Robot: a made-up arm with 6 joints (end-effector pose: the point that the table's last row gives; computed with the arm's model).
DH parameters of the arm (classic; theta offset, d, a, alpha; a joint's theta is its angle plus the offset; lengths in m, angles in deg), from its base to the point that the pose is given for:
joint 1: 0 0.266 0 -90
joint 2: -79.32 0 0.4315 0
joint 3: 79.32 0 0.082 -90
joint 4: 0 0.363 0 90
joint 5: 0 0 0.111 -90
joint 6: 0 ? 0 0
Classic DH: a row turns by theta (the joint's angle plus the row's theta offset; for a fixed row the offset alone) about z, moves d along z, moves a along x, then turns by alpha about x.
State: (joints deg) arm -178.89 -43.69 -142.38 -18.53 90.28 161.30
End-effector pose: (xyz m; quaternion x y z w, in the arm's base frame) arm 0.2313 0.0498 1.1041 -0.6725 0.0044 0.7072 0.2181
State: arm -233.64 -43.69 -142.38 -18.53 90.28 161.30
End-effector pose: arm 0.1742 -0.1602 1.1041 -0.5952 0.3131 0.5277 0.5188
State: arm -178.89 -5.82 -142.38 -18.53 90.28 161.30
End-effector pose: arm -0.3320 0.0389 1.0702 -0.8642 -0.0711 0.4508 0.2119
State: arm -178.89 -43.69 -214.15 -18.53 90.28 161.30
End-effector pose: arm 0.6856 0.0586 0.7795 -0.1329 0.1394 0.9671 0.1665
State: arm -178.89 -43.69 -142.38 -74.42 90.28 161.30
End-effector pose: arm 0.3259 0.1436 1.0939 -0.6036 0.3521 0.5223 0.4889
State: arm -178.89 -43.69 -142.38 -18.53 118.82 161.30
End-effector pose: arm 0.1892 0.0602 1.0266 -0.8341 -0.0008 0.5287 0.1572
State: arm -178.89 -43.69 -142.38 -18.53 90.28 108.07
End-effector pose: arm 0.2313 0.0498 1.1041 -0.6032 -0.2974 0.5346 0.5118
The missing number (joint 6, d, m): 0.142
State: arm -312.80 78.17 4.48 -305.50 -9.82 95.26
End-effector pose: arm 0.0607 -0.0946 0.0545 0.5245 -0.5806 0.1433 0.6061
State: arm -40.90 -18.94 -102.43 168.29 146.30 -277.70
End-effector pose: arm 0.0755 -0.0194 1.0656 -0.6534 -0.2401 0.2742 0.6635
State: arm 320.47 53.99 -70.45 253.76 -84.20 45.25
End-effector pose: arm 0.4814 -0.2075 0.2058 -0.7307 -0.2322 -0.4391 0.4683
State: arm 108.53 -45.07 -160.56 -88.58 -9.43 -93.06
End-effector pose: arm 0.0427 -0.5450 1.0224 0.1370 -0.1934 0.7694 0.5932
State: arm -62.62 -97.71 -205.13 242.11 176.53 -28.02
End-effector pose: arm -0.3456 0.4378 0.0489 -0.0938 0.4821 -0.8495 0.1927
